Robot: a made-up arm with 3 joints. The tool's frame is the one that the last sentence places.
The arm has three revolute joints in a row. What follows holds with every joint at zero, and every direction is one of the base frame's. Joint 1 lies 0.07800 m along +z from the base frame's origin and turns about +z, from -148.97 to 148.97 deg. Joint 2 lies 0.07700 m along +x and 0.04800 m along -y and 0.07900 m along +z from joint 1 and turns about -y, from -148.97 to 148.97 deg. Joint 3 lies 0.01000 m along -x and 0.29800 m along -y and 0.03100 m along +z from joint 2 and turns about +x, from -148.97 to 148.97 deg. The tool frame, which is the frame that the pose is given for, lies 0.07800 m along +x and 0.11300 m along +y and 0.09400 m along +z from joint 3; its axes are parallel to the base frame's.
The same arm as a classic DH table. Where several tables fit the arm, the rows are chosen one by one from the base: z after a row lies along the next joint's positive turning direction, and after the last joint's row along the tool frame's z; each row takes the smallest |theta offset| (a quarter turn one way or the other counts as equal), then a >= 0, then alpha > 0; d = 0 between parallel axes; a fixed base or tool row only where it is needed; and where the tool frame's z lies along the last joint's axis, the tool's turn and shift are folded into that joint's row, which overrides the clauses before.
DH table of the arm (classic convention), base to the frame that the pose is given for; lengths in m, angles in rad. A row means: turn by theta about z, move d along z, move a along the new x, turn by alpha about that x. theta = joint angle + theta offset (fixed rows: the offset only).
joint 1: a 0.077; alpha 1.5708; d 0.157; theta0 0
joint 2: a 0.031; alpha 1.5708; d 0.346; theta0 1.5708
joint 3: a 0.113; alpha -1.5708; d 0.068; theta0 -1.5708
tool (fixed): a 0; alpha 0; d 0.094; theta0 -1.5708
Joint limits (rad, base to tool): -2.6..2.6 -2.6..2.6 -2.6..2.6

